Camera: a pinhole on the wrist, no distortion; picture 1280 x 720 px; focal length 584.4 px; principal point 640.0 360.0 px. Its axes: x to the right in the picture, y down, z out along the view. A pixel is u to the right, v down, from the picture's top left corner.
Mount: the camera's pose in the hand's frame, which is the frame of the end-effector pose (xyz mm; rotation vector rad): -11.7 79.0 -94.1 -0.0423 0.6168 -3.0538
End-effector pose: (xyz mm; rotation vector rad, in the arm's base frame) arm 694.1 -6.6 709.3 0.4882 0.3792 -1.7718
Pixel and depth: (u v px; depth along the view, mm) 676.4 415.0 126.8
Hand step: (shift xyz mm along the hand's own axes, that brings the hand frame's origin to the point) -15.3 18.6 18.3
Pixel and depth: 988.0 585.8 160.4
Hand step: -100.8 -43.2 31.7
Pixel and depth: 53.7 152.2 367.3
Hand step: 365.6 68.3 287.1
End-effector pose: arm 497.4 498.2 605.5 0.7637 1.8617 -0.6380
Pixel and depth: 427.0 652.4 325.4
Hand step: 120.4 -193.5 139.9
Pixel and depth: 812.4 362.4 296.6
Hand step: -89.7 -39.8 180.6
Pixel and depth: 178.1 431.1 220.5
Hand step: 170.0 -25.8 94.9
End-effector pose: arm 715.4 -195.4 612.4 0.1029 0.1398 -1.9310
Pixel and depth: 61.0 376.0 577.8
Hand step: 579.0 -142.0 419.8
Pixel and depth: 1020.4 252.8 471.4
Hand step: -305.1 -33.5 380.4
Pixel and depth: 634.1 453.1 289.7
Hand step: 1.3 -75.7 154.8
